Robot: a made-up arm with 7 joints.
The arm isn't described. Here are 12 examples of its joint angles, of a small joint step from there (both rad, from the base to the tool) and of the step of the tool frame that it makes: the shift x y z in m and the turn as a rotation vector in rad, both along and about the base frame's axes.
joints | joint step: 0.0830 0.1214 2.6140 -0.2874 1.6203 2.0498 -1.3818 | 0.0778 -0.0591 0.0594 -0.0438 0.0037 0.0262 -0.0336
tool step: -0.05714 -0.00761 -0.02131 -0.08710 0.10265 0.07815
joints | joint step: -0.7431 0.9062 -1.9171 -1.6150 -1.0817 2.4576 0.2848 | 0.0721 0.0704 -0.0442 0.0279 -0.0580 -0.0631 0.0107
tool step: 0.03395 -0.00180 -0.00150 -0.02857 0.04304 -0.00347
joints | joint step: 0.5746 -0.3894 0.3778 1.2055 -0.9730 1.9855 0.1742 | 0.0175 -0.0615 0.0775 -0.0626 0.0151 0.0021 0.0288
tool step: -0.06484 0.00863 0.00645 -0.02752 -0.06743 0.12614
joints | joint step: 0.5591 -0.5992 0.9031 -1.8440 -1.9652 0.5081 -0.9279 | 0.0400 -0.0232 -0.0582 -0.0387 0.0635 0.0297 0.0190
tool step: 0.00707 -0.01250 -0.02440 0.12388 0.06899 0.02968
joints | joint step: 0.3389 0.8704 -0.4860 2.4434 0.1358 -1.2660 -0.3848 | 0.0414 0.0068 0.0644 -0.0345 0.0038 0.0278 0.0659
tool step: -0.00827 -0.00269 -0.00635 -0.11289 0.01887 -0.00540
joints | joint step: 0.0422 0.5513 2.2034 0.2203 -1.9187 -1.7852 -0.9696 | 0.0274 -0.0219 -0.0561 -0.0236 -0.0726 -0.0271 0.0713
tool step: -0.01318 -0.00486 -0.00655 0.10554 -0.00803 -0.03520
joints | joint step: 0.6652 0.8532 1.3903 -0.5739 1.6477 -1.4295 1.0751 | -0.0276 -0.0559 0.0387 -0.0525 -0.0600 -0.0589 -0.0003
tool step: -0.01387 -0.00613 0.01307 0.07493 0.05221 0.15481
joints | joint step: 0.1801 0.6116 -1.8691 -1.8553 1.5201 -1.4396 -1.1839 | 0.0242 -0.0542 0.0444 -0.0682 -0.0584 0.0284 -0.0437
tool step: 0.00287 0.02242 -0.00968 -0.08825 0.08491 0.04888
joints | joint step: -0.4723 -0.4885 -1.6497 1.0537 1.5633 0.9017 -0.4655 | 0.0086 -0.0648 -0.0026 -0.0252 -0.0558 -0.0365 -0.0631
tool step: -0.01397 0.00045 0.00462 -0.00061 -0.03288 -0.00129
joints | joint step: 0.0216 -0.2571 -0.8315 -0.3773 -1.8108 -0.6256 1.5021 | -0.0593 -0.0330 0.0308 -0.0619 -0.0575 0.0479 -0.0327
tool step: -0.04508 0.00520 -0.01889 -0.02882 -0.17382 -0.02683
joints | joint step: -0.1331 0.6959 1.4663 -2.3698 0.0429 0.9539 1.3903 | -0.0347 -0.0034 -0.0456 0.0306 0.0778 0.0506 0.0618
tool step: 0.03351 0.04043 -0.00245 0.10235 -0.10587 -0.05148
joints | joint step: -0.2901 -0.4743 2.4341 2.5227 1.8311 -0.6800 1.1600 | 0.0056 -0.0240 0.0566 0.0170 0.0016 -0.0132 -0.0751
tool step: -0.01070 0.01503 -0.01162 -0.10883 -0.05995 -0.02988
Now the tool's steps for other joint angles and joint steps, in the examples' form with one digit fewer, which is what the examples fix.
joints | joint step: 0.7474 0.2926 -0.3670 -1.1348 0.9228 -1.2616 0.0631 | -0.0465 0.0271 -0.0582 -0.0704 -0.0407 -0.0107 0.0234
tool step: 0.0015 -0.0005 -0.0119 -0.0545 -0.1282 -0.0234
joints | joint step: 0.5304 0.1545 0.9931 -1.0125 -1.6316 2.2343 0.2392 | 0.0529 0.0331 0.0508 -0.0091 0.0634 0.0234 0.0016
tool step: 0.0017 0.0068 -0.0009 -0.0101 0.0132 -0.0087
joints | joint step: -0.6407 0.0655 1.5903 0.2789 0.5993 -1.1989 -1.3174 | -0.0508 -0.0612 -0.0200 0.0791 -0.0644 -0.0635 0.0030
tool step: -0.0146 -0.0117 0.0013 0.0633 -0.0098 0.0739
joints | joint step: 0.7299 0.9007 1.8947 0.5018 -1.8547 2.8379 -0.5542 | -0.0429 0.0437 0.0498 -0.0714 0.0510 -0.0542 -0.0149
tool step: -0.0050 0.0068 -0.0125 -0.0657 0.0083 0.0309
